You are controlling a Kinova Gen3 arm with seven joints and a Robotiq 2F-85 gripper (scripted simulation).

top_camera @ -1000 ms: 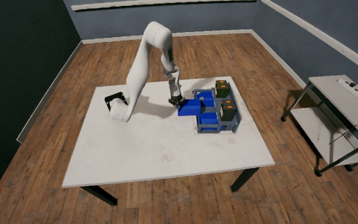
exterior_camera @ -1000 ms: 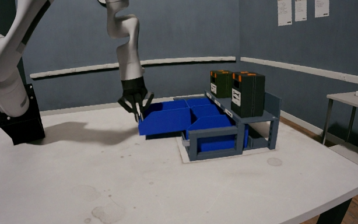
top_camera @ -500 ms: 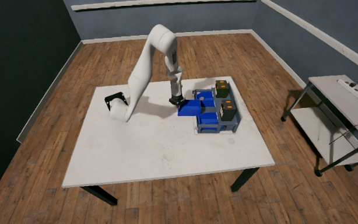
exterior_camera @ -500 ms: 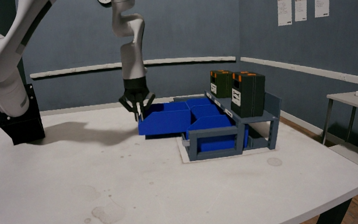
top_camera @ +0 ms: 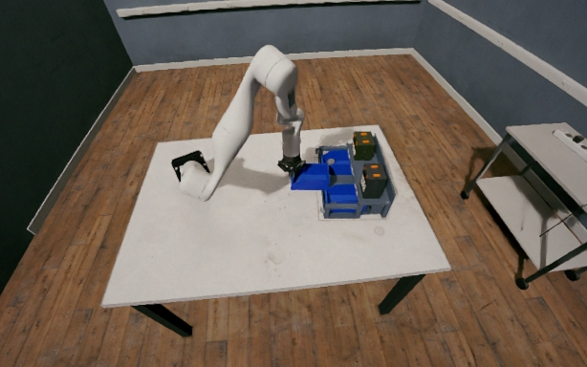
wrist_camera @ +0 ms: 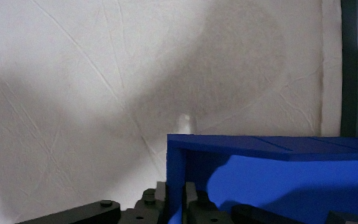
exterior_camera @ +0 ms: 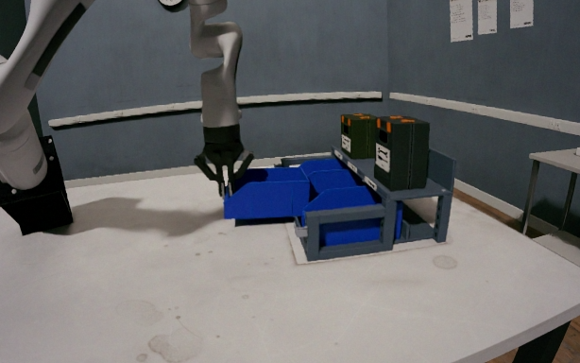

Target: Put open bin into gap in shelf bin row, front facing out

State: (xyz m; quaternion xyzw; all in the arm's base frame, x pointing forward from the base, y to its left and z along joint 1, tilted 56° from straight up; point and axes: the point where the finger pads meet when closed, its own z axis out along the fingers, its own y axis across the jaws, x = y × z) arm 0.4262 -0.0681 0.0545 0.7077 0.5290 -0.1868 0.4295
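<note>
My hand is 2 cm short of the grey block, 5 cm to the left of it and 3 cm above it. The rest, counted from my hand: grey shelf (24 cm ahead, 11 cm to the right).
</note>
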